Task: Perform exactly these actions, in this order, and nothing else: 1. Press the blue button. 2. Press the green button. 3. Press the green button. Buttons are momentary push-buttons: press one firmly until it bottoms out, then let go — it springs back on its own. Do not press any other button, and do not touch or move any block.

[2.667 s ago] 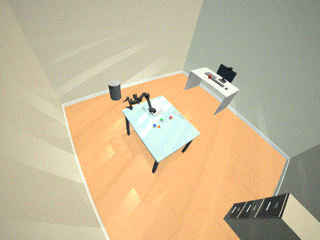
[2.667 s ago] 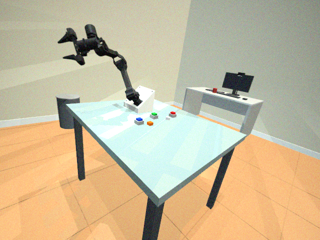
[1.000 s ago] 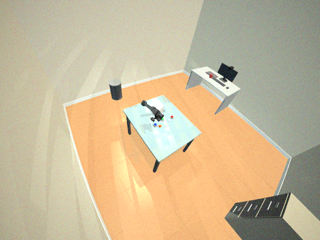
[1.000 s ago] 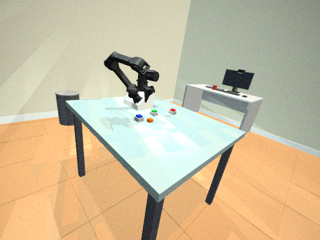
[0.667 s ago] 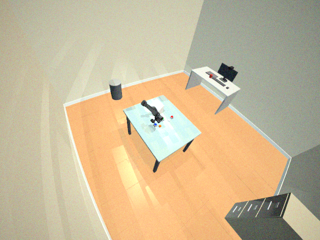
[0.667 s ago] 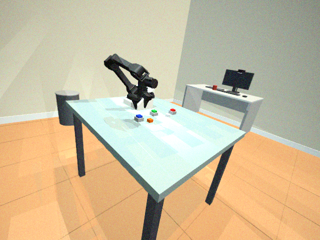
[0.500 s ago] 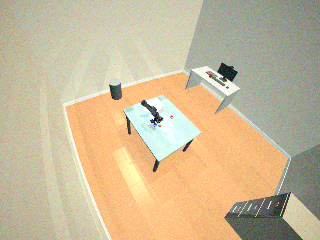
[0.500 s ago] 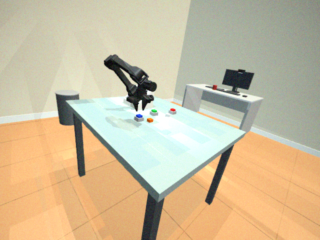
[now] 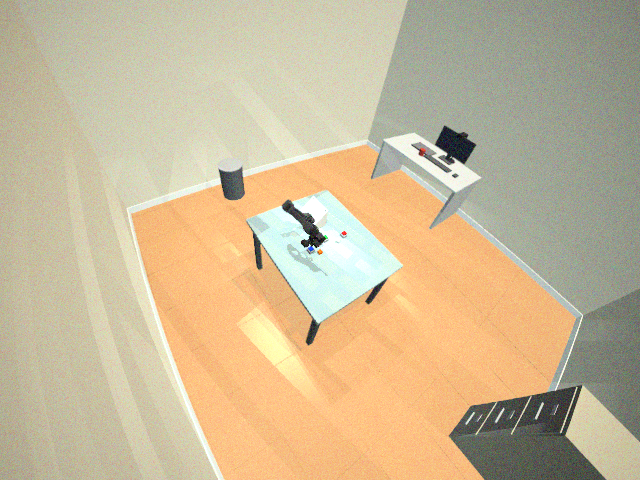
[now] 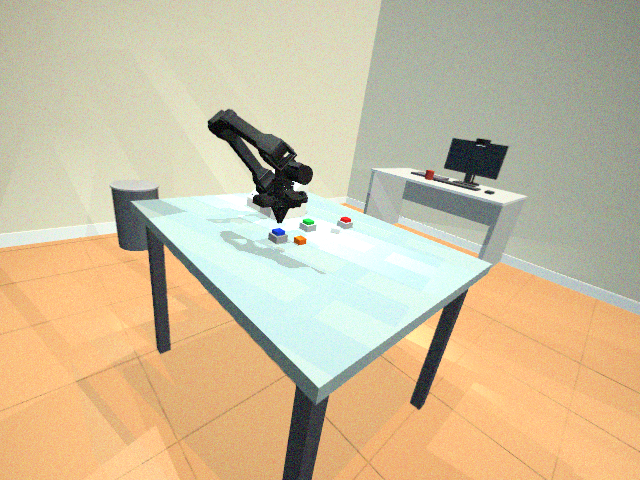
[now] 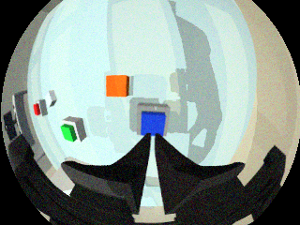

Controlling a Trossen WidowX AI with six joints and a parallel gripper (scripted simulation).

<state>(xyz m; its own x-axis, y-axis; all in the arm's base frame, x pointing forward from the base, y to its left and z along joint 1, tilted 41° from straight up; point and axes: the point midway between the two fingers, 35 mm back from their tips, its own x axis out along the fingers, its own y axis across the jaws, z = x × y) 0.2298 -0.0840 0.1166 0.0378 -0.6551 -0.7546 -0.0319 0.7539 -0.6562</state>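
The blue button is 3 cm below my gripper tip. Also, from my gripper tip: white block 26 cm to the left, 5 cm below, 2 cm ahead; orange block 6 cm to the left, 5 cm below, 5 cm ahead; green button 17 cm to the left, 4 cm behind, 3 cm below.
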